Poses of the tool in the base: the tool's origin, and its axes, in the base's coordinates. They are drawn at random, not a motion.
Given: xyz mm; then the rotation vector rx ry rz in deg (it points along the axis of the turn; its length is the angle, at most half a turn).
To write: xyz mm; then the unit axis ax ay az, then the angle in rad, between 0 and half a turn. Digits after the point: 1 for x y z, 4 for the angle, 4 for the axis.
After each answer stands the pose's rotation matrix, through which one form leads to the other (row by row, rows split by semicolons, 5 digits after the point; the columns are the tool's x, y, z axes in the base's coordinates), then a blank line. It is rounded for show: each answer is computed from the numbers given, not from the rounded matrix.
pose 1, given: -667.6, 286.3, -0.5, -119.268, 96.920, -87.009
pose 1, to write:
-667.6, 286.3, -0.5, -0.6753, 0.5488, -0.4927, 3.0823
-0.08687 -0.71142 0.69738; -0.76979 -0.39641 -0.50028; 0.63236 -0.58030 -0.51320

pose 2, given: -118.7, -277.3, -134.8, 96.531, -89.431, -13.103
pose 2, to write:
-118.7, -277.3, -134.8, 0.7300, -0.6763, -0.0991, 2.3081
0.21879 -0.75216 -0.62160; -0.89886 0.09253 -0.42835; 0.37970 0.65246 -0.65584

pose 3, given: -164.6, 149.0, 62.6, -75.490, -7.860, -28.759
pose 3, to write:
-164.6, 149.0, 62.6, -0.9301, -0.0968, -0.3543, 1.4166
0.88580 0.42636 0.18325; -0.27389 0.16154 0.94810; 0.37463 -0.89001 0.25987

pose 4, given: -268.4, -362.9, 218.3, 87.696, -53.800, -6.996
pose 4, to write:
-268.4, -362.9, 218.3, 0.8504, -0.5217, -0.0678, 1.7998
0.66037 -0.47832 -0.57889; -0.61047 0.10697 -0.78479; 0.43730 0.87164 -0.22136

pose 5, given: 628.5, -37.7, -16.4, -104.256, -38.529, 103.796
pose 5, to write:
628.5, -37.7, -16.4, -0.6855, -0.2534, 0.6825, 2.6542
0.00166 0.00753 -0.99997; 0.64676 -0.76268 -0.00467; -0.76269 -0.64674 -0.00614

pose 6, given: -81.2, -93.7, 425.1, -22.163, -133.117, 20.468
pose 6, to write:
-81.2, -93.7, 425.1, -0.1624, -0.9753, 0.1500, 2.3822
-0.67980 0.16998 -0.71343; 0.37645 0.91572 -0.14053; 0.62941 -0.36411 -0.68649

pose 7, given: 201.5, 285.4, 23.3, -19.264, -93.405, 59.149
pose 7, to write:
201.5, 285.4, 23.3, -0.1717, -0.8323, 0.5271, 1.9587
-0.33762 -0.29100 -0.89517; 0.68482 0.57652 -0.44569; 0.64579 -0.76350 0.00464

